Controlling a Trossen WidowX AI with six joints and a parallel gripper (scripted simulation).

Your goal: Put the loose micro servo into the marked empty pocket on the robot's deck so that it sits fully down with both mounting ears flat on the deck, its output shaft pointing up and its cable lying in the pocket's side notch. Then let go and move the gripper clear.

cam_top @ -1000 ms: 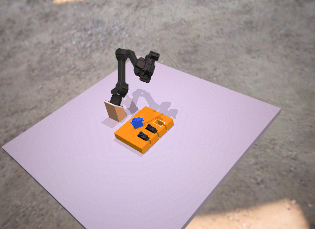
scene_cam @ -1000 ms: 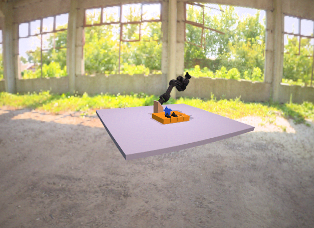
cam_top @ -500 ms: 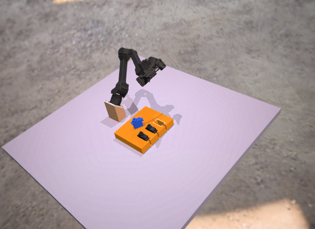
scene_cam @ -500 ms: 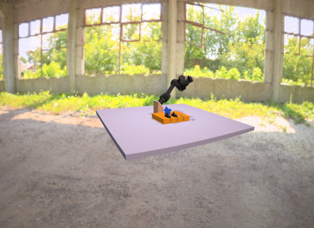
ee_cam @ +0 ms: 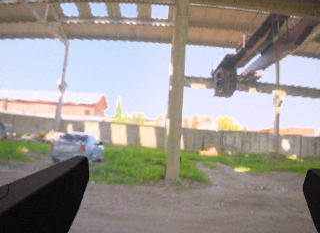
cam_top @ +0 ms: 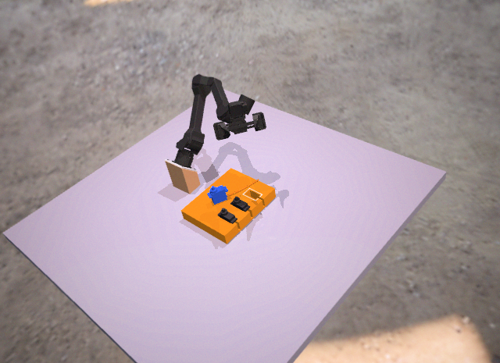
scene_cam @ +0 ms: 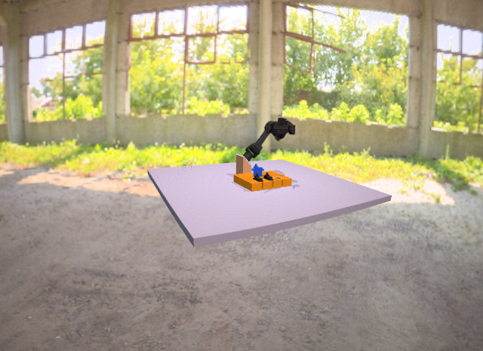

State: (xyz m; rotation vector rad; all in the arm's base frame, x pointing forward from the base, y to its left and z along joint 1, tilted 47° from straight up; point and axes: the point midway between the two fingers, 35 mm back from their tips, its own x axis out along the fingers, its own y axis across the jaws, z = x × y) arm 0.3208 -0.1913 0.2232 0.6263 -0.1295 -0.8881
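My gripper tip is now 370 mm above the orange deck, 150 mm past it and 40 mm to the left of it.
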